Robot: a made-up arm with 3 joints.
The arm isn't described. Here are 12 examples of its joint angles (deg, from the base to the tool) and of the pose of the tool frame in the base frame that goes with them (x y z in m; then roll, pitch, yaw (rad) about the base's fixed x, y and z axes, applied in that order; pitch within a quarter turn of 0, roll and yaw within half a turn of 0).
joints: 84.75 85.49 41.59
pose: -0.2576 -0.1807 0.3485 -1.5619 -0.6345 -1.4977
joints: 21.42 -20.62 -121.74
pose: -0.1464 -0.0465 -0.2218 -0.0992 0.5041 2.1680
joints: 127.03 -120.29 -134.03
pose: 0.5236 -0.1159 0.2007 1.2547 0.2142 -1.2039
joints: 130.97 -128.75 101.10
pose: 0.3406 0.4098 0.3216 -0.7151 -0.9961 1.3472
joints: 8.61 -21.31 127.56
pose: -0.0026 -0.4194 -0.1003 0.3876 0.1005 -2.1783
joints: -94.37 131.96 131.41
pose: -0.0505 -0.3877 -0.2294 -1.4884 0.9032 -0.7752
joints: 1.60 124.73 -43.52
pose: -0.2341 0.1906 0.3662 2.3777 0.6623 2.1222
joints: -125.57 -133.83 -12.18
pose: 0.1822 -0.3556 0.0085 1.1431 0.2409 -2.3421
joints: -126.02 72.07 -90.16
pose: -0.3202 -0.2274 0.2468 -1.8826 -0.9395 -1.5723
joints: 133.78 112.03 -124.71
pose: -0.1192 0.2921 -0.2312 -0.4207 1.2825 -0.7209
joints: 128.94 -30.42 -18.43
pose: 0.3371 -0.1962 0.1950 -2.2755 0.5797 0.2107
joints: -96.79 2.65 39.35
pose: 0.2251 0.3110 0.0205 1.7227 0.6756 0.1420
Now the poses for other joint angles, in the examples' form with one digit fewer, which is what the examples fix.
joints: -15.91 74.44 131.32
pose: -0.317 -0.396 0.218 -1.285 -0.418 -1.766
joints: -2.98 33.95 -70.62
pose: -0.215 0.224 0.011 0.581 0.136 1.289
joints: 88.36 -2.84 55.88
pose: 0.217 -0.283 0.422 -1.520 -0.976 0.007
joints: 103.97 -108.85 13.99
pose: 0.299 0.342 0.138 -1.493 -0.013 1.890
